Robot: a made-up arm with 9 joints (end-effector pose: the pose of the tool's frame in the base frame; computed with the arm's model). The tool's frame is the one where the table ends.
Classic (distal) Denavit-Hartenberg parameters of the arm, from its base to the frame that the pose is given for. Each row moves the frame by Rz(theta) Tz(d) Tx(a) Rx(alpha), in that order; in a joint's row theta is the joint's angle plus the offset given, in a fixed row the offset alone. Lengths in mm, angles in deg.
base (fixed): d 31.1; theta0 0; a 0; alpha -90
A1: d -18; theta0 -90; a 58.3; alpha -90
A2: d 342; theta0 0; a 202.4; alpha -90
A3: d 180.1; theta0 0; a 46.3; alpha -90
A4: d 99.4; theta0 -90; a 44; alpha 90
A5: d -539.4; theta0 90; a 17.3; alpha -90
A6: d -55.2; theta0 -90; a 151.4; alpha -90
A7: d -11.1; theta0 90; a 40.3; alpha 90
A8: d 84.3; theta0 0; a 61.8; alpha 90
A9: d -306.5; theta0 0; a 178.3; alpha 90
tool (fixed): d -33.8; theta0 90; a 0; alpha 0
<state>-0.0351 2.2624 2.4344 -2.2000 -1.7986 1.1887 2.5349 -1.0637 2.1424</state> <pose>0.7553 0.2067 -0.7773 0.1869 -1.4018 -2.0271</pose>
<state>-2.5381 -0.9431 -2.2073 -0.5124 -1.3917 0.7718 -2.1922 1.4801 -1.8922</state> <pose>-0.7473 -0.5454 0.0513 -0.1708 0.9045 1.4819</pose>
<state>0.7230 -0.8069 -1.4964 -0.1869 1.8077 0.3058 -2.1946 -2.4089 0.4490</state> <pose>0.9147 -0.2644 0.1193 -0.6965 0.4702 0.9161</pose>
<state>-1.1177 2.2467 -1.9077 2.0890 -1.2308 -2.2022 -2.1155 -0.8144 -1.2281</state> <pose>-0.1308 -0.5477 -0.2283 -1.0081 -1.1951 -1.6430</pose>
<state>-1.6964 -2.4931 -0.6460 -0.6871 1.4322 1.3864 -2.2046 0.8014 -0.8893</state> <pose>0.2817 1.0571 0.7119 -2.3439 1.9711 -0.3419</pose>
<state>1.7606 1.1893 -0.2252 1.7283 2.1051 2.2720 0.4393 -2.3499 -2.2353</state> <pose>0.1988 -0.0194 -0.0425 -0.4004 0.7172 0.1877</pose>
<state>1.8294 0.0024 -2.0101 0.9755 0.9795 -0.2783 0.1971 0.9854 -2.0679</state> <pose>0.1155 0.2225 -0.4872 1.4770 0.4641 -2.0877</pose>
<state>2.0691 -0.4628 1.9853 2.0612 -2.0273 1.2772 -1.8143 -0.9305 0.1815</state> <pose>-0.1140 0.3681 0.0939 -0.6853 1.5624 -0.4003</pose>
